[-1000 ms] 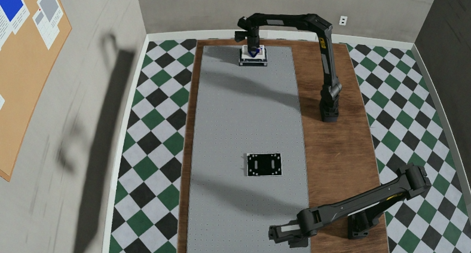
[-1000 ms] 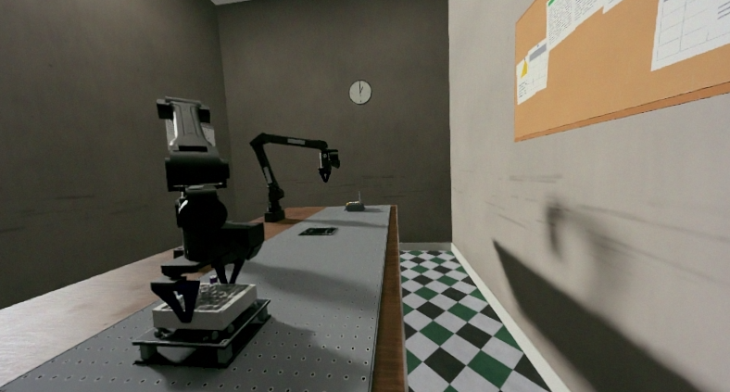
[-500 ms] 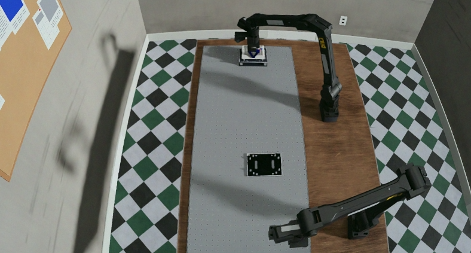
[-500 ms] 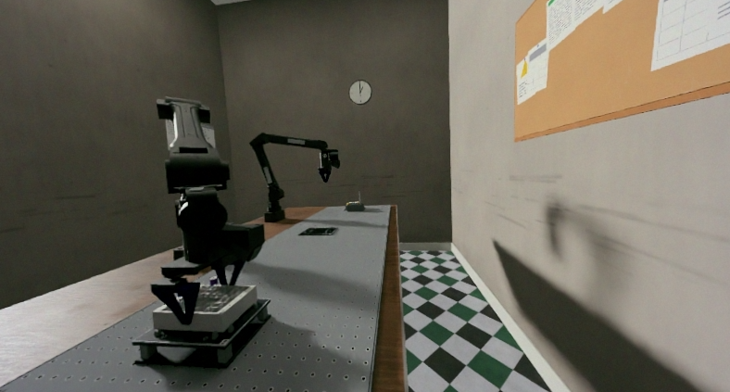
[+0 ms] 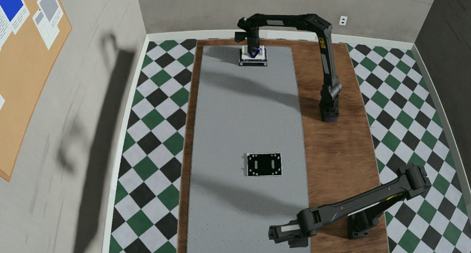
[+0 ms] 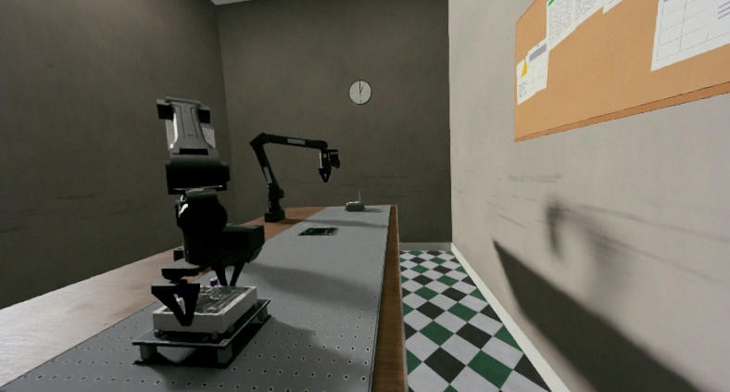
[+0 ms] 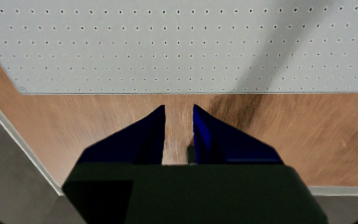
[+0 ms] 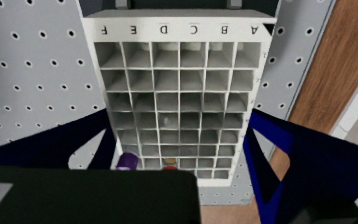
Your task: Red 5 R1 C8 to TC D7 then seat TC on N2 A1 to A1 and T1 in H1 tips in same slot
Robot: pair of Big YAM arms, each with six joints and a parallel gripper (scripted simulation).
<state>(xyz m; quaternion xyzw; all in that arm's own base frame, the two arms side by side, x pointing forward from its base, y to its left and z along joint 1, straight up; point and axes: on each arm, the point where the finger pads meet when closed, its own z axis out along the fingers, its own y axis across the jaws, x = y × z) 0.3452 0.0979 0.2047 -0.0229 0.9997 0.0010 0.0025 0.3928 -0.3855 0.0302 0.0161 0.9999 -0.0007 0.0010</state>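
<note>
My right hand is right at the white well rack. Also, from my right hand: black raised nest (30 mm below).
</note>
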